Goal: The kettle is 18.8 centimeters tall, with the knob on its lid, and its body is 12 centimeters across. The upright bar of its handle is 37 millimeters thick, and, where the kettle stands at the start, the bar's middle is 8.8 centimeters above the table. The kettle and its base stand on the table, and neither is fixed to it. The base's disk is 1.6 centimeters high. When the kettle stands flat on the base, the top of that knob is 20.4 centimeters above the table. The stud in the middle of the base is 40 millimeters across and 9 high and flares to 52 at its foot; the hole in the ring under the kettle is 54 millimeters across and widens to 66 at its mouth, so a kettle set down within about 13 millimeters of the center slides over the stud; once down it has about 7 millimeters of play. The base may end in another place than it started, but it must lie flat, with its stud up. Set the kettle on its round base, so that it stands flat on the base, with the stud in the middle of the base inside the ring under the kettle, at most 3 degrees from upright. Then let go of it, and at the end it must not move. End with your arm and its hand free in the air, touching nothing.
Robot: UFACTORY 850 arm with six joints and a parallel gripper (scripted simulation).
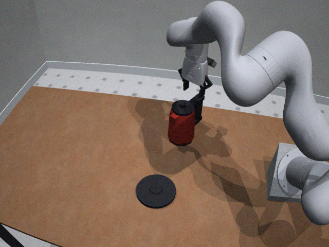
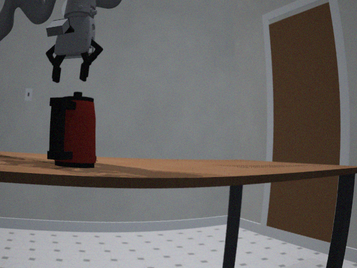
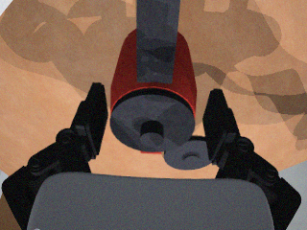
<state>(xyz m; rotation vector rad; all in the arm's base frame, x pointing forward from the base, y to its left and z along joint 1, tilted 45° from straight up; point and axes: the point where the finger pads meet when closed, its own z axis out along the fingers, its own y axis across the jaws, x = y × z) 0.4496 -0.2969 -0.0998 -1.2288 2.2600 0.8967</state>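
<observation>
The red kettle lies 20 mm ahead of my hand, 30 mm to the left of it and 130 mm below it. The rest, counted from my hand: black round base (90 mm ahead, 360 mm to the left, 210 mm below).
</observation>
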